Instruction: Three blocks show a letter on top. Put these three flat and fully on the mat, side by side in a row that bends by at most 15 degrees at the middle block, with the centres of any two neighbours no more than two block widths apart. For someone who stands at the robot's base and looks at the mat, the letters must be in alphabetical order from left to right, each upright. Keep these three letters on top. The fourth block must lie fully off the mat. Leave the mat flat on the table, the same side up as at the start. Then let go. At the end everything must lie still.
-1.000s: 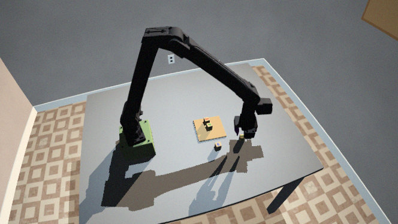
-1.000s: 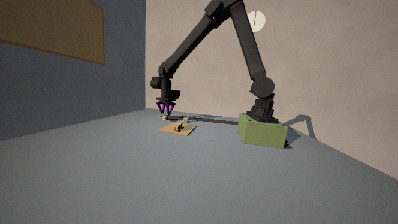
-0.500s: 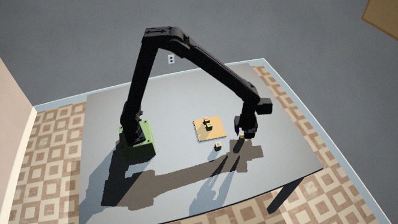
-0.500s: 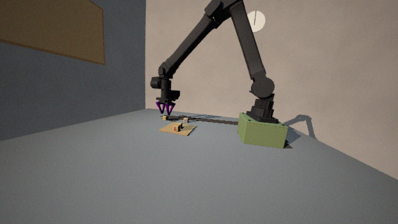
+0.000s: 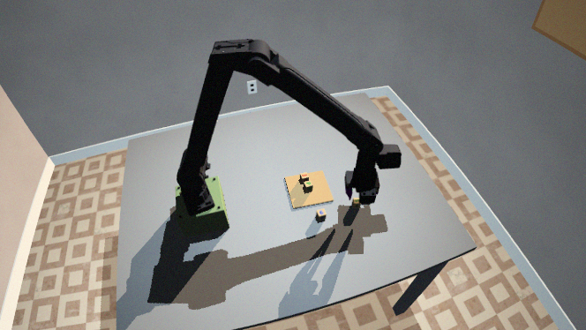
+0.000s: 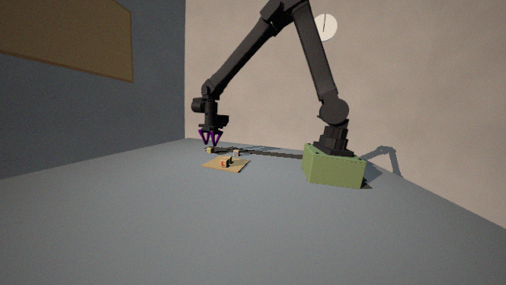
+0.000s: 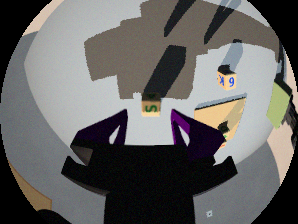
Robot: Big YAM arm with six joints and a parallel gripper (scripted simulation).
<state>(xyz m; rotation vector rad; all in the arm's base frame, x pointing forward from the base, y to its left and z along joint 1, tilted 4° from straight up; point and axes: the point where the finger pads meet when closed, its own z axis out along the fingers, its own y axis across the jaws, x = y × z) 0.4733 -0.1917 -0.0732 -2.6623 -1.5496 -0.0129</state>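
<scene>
Now: the block 11 cm behind my hand, 14 cm to the left of it and 3 cm below it. Also, from my hand: tan mat (11 cm behind, 14 cm to the left, 4 cm below).
</scene>
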